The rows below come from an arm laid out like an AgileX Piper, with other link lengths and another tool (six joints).
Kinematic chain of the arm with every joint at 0, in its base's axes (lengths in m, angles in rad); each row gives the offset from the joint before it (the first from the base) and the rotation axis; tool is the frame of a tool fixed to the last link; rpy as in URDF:
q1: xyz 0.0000 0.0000 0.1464 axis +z
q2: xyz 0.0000 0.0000 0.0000 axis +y
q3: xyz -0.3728 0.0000 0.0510 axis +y
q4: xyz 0.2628 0.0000 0.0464 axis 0.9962 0 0.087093
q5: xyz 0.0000 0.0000 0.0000 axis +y
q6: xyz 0.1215 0.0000 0.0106 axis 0.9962 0 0.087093
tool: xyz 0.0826 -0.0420 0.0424 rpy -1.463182 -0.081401 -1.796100
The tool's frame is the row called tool.
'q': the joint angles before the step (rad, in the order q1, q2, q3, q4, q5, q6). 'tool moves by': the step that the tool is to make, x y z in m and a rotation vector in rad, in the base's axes. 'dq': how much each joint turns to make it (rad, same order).
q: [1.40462 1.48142 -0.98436 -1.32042 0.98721 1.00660]
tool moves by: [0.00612 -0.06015 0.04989 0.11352 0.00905 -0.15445]
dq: [-0.01828 -0.11359 -0.06682 0.08833 0.13535 -0.03679]
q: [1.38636 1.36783 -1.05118 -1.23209 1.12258 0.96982]
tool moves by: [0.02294 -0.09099 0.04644 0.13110 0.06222 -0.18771]
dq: [-0.16974 -0.13373 -0.10745 0.14842 0.05997 -0.12812]
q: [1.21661 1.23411 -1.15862 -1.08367 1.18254 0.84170]
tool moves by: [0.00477 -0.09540 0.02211 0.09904 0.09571 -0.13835]
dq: [-0.27559 -0.12869 -0.08607 0.23350 -0.00141 -0.22679]
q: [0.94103 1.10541 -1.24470 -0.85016 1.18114 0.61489]
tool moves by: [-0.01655 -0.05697 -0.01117 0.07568 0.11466 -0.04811]
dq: [-0.29692 -0.09339 -0.01340 0.30233 -0.02817 -0.26028]
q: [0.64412 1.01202 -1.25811 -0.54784 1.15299 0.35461]
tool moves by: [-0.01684 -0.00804 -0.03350 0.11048 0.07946 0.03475]
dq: [-0.21590 -0.06971 0.08844 0.29630 -0.08182 -0.19609]
